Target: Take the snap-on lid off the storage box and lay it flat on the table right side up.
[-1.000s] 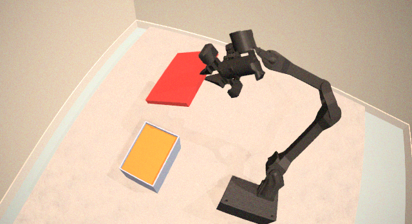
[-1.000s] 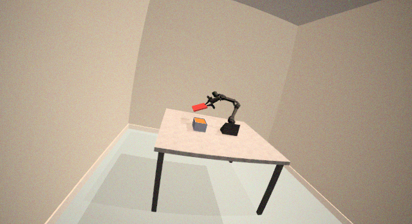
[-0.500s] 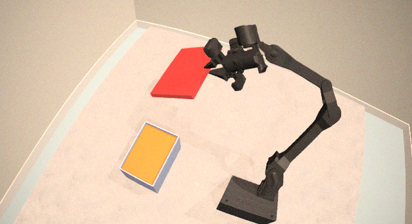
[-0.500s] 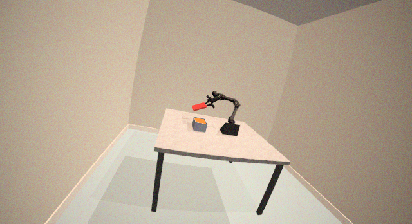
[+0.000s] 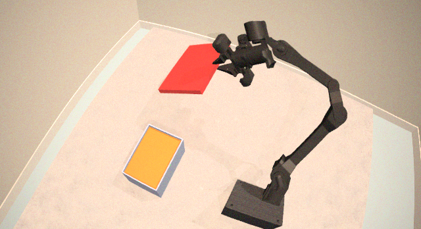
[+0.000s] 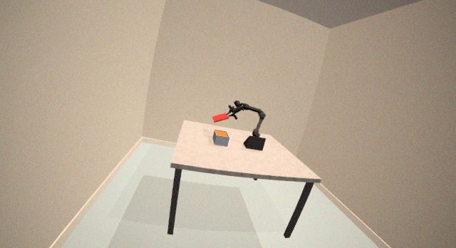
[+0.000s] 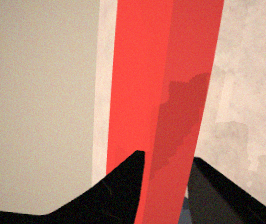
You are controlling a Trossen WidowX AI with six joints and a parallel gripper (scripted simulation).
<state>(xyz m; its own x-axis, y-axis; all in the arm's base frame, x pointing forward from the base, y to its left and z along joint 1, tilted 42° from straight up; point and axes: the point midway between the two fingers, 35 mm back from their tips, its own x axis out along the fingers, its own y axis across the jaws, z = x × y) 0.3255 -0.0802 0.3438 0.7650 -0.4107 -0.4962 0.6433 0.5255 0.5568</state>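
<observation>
Right now my gripper tip is 7 cm short of the red lid and 3 cm above it. Round my gripper tip: storage box 6 cm ahead, 33 cm to the left, 18 cm below.
</observation>
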